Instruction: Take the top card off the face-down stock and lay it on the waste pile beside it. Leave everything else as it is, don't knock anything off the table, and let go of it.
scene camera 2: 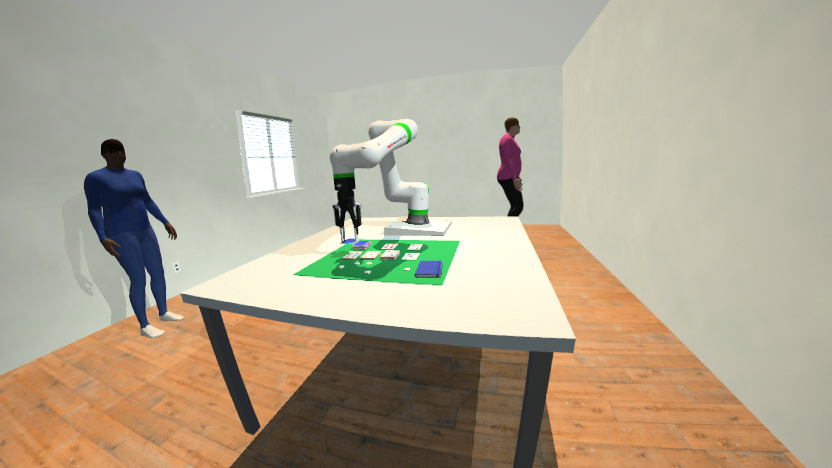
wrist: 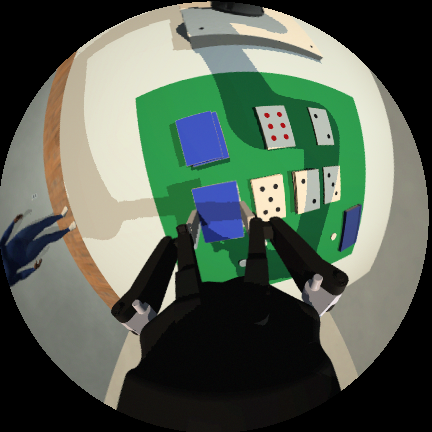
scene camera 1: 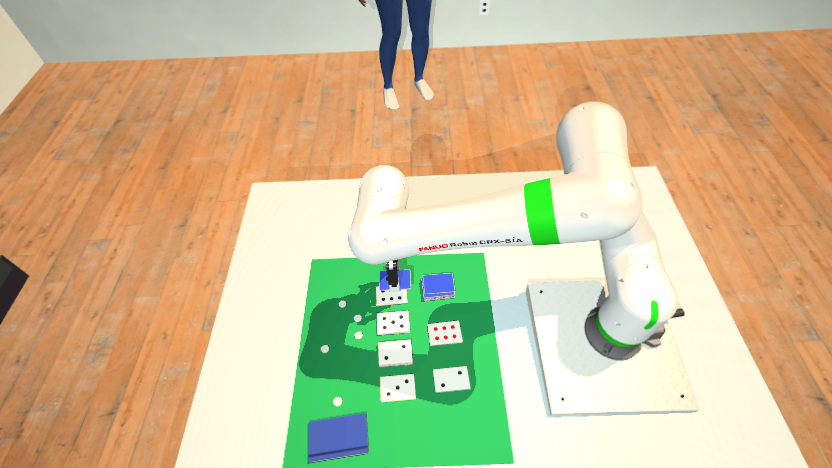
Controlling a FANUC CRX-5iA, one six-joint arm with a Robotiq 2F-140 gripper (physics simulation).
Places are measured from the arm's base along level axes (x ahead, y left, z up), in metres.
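Pixels of known places: gripper, fingertip midpoint: (scene camera 2: 350, 241) (wrist: 219, 213) (scene camera 1: 394, 280); arm's base, origin of the base link: (scene camera 2: 417, 222) (scene camera 1: 613, 332).
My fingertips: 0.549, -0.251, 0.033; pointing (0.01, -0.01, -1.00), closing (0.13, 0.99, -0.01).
Observation:
Ahead of a thing's pixels: the offset from my fingertips to its top centre, as dx, dy, dz. "pt": to the spot under its first point.
My gripper (scene camera 1: 393, 284) (scene camera 2: 349, 239) (wrist: 219, 213) is shut on a blue-backed card @(-0.001, +0.000, +0.004) (scene camera 1: 403, 279) (wrist: 218, 207), gripping it by two opposite edges. The card is face down, roughly level, and held above the green mat. The face-down stock @(-0.127, +0.006, -0.045) (scene camera 1: 438, 285) (scene camera 2: 361, 245) (wrist: 199, 139) is a blue-topped stack beside it, apart from the fingers. A face-up card with black dots @(+0.015, +0.008, -0.060) (scene camera 1: 391, 298) (scene camera 2: 351, 255) lies next to the stock, partly covered by the held card in the first scene view and hidden beneath it in the wrist view. The height of the gap below the held card is hard to tell.
Face-up cards with five dots @(+0.023, +0.100, -0.057) (scene camera 1: 393, 322) (wrist: 269, 197), two dots @(pt +0.029, +0.192, -0.051) (scene camera 1: 395, 352) and three dots @(pt +0.038, +0.282, -0.063) (scene camera 1: 397, 387) continue the row. A red-dotted card @(-0.114, +0.156, -0.060) (scene camera 1: 445, 332) (wrist: 275, 126) and another two-dot card @(-0.104, +0.285, -0.062) (scene camera 1: 451, 378) lie alongside. Small white discs and a blue box-like object @(+0.196, +0.376, -0.054) (scene camera 1: 338, 435) (scene camera 2: 429, 268) are on the mat.

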